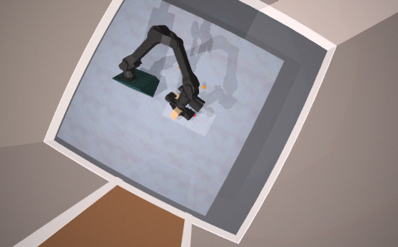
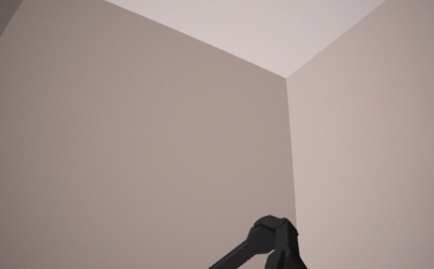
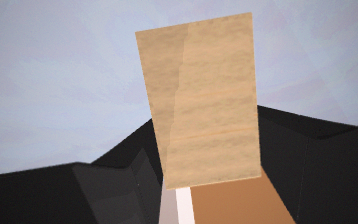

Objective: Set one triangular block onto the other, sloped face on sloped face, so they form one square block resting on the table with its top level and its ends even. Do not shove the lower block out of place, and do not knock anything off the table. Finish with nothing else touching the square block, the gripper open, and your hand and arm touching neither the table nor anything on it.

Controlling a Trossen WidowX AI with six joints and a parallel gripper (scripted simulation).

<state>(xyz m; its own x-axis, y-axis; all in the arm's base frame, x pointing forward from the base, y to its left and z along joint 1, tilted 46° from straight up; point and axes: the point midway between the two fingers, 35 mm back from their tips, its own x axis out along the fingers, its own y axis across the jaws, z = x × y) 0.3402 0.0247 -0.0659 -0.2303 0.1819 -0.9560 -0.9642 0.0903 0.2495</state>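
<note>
My gripper tip is now 1 cm below the wooden triangular block. From my gripper tip the other things lie so: small orange marker (6 cm ahead, 25 cm to the left, 10 cm below).
</note>
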